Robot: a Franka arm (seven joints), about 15 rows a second.
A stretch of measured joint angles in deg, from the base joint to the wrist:
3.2, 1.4, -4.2, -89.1, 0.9, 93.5, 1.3
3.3, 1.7, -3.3, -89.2, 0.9, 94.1, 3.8
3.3, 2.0, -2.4, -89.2, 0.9, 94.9, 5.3
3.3, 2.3, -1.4, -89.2, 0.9, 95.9, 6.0
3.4, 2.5, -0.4, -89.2, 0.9, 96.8, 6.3
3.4, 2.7, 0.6, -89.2, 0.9, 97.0, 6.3
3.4, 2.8, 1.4, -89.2, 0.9, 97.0, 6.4
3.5, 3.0, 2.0, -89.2, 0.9, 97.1, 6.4
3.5, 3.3, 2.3, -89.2, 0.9, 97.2, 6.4
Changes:
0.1, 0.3, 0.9, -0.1, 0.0, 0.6, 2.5
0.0, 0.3, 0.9, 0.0, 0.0, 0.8, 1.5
0.0, 0.3, 1.0, 0.0, 0.0, 1.0, 0.7
0.1, 0.2, 1.0, 0.0, 0.0, 0.9, 0.3
0.0, 0.2, 1.0, 0.0, 0.0, 0.2, 0.0
0.0, 0.1, 0.8, 0.0, 0.0, 0.0, 0.1
0.1, 0.2, 0.6, 0.0, 0.0, 0.1, 0.0
0.0, 0.3, 0.3, 0.0, 0.0, 0.1, 0.0

